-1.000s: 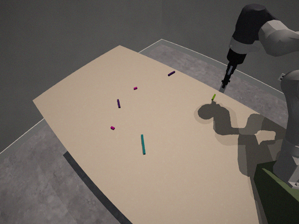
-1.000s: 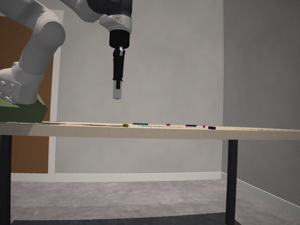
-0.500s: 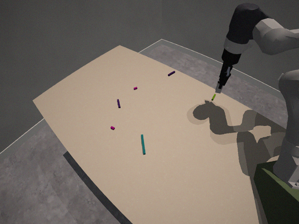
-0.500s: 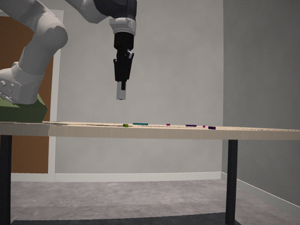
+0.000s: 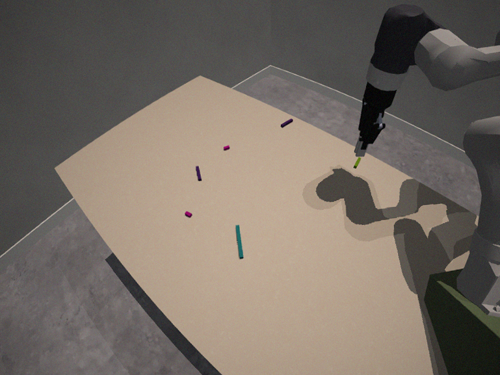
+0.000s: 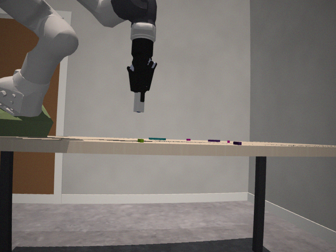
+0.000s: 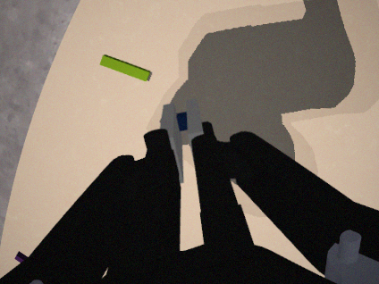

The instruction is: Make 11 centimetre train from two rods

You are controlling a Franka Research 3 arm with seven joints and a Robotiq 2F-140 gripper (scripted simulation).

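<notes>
Right now my hand is 6 cm to the left of the lime rod and 13 cm above it. From my hand the other things lie so: blue rod (3 cm below); then turquoise rod (19 cm ahead, 40 cm to the left, 13 cm below).
</notes>
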